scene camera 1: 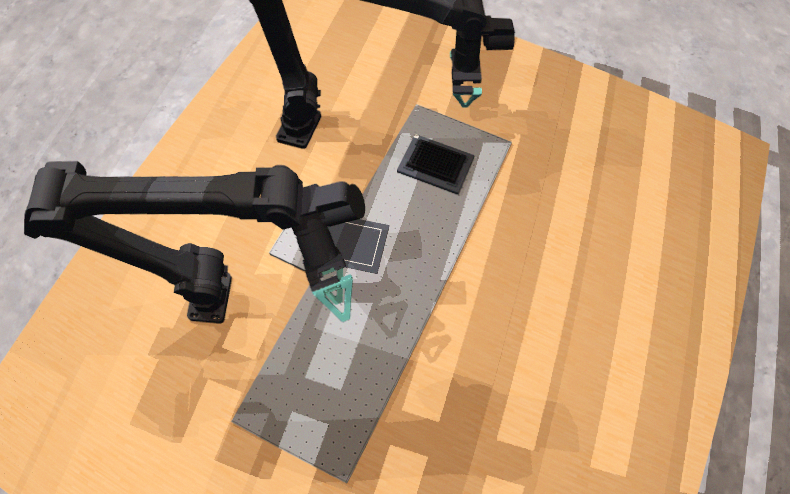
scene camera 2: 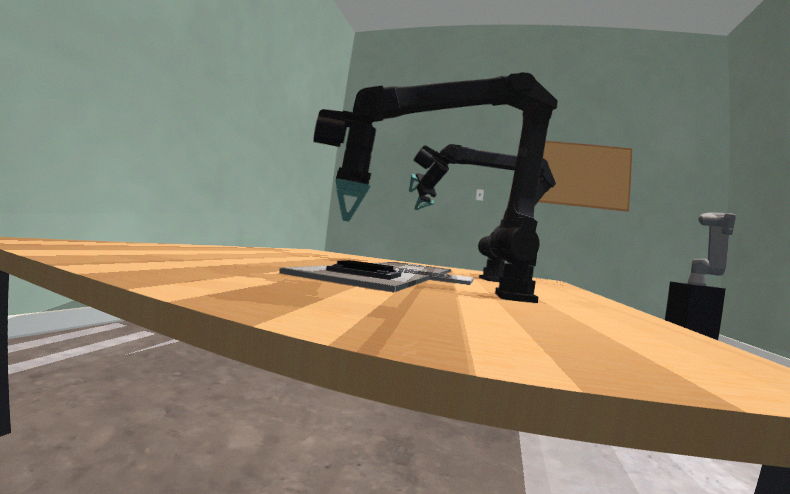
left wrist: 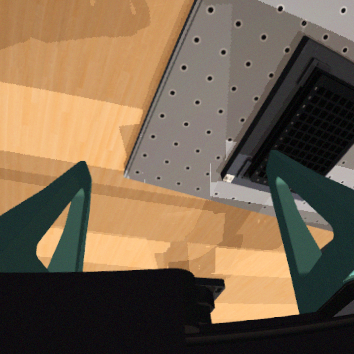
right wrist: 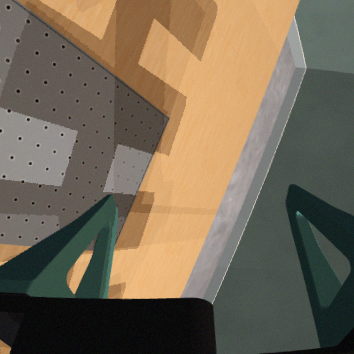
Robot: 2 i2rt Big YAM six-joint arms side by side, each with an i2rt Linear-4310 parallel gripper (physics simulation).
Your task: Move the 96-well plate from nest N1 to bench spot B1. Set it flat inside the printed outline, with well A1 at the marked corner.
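Frame: origin at the left arm's base, x left, y down, z back, level; metres.
Where they show: left gripper, fingertip midpoint: (scene camera 1: 463, 92) (scene camera 2: 346, 220) (left wrist: 178, 163); right gripper, fingertip midpoint: (scene camera 1: 342, 311) (scene camera 2: 412, 200) (right wrist: 200, 197); left arm's base at its link origin: (scene camera 1: 299, 128) (scene camera 2: 515, 297); right arm's base at its link origin: (scene camera 1: 210, 297) (scene camera 2: 493, 280).
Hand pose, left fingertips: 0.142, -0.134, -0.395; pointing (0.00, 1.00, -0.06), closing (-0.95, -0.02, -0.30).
Note:
Things, the pixels of their centre, and the offset from my left fingertips, as dx, dy, dz. "spot": a spot on its surface instead. Level surfaces: height alone.
- black 96-well plate at the middle of its body: (left wrist: 310, 141) (scene camera 1: 436, 160) (scene camera 2: 365, 266) -0.151, +0.102, +0.019
- dark nest at the middle of its body: (left wrist: 306, 135) (scene camera 1: 436, 163) (scene camera 2: 365, 270) -0.151, +0.112, +0.019
- small pale label at a spot on its surface: (left wrist: 228, 177) spot: -0.090, +0.109, +0.088
- white printed outline at a spot on its surface: (scene camera 1: 377, 247) spot: -0.414, +0.119, +0.086
- wooden table at its surface level: dy +0.134
The black 96-well plate (scene camera 1: 439, 160) (scene camera 2: 362, 266) (left wrist: 320, 130) sits in the dark nest (scene camera 1: 466, 174) (left wrist: 285, 100) near the upper end of the perforated board in scene camera 1. A small pale label (left wrist: 228, 177) is at one nest corner. The white printed outline (scene camera 1: 377, 247) lies on a dark pad, partly hidden by the right arm. My left gripper (scene camera 1: 465, 102) (scene camera 2: 347, 217) (left wrist: 178, 163) is open and empty, high above the table beside the nest end of the board. My right gripper (scene camera 1: 342, 311) (scene camera 2: 414, 199) (right wrist: 200, 197) is open and empty above the board's middle.
The grey perforated board (scene camera 1: 326, 401) (scene camera 2: 308, 272) (left wrist: 200, 80) (right wrist: 30, 155) runs diagonally across the wooden table (scene camera 1: 582, 262) (scene camera 2: 524, 343) (right wrist: 225, 100). Both arm bases stand left of the board in scene camera 1. The right arm reaches over the pad.

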